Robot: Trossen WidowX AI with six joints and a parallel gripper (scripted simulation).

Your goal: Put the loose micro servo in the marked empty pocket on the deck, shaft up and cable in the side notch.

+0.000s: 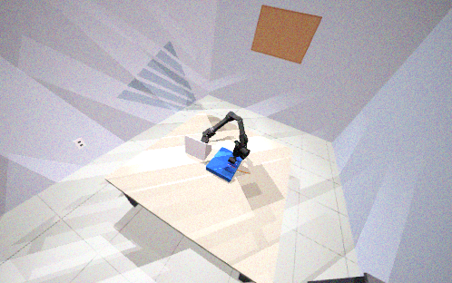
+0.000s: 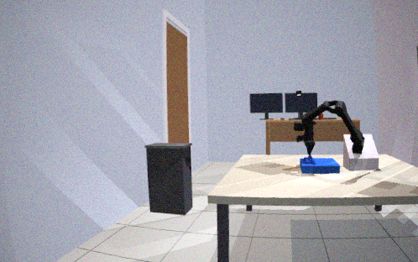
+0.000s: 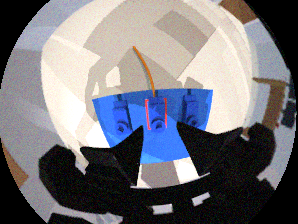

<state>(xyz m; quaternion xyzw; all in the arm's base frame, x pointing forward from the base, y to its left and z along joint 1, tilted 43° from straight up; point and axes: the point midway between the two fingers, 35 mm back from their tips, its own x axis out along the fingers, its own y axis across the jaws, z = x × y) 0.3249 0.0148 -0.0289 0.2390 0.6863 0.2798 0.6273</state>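
Now: gripper tip 11 cm past the blue deck and 7 cm above it.
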